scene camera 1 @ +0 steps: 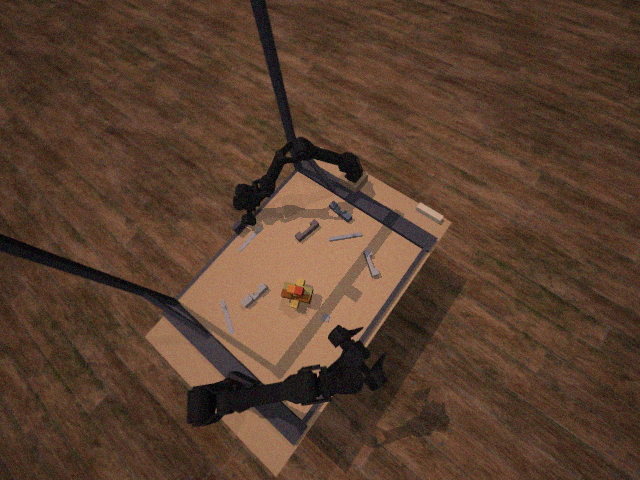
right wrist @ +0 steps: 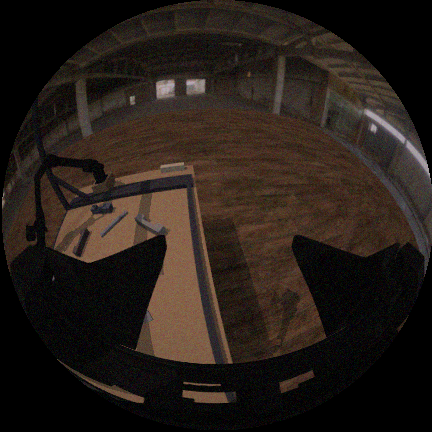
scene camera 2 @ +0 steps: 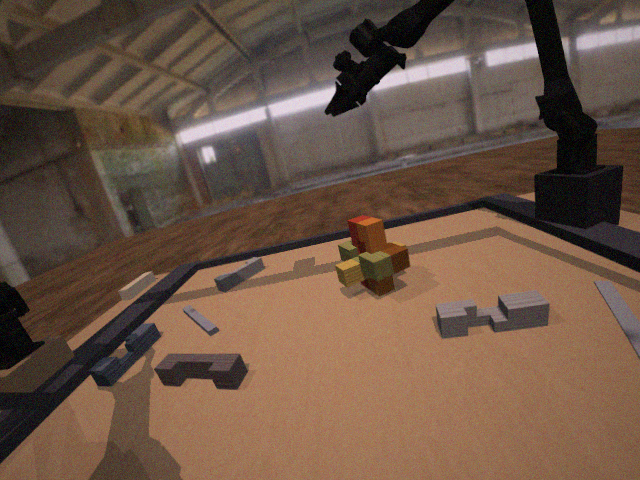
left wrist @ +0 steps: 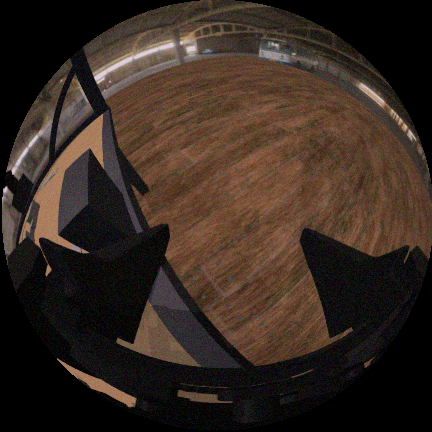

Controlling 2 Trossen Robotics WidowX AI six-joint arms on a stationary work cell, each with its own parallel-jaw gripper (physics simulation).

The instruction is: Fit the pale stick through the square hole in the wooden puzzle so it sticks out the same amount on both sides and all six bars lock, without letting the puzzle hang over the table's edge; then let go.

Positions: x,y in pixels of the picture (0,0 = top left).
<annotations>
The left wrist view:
my left gripper: 238,233
dark raised rim: 183,318, touched by my left gripper
</annotations>
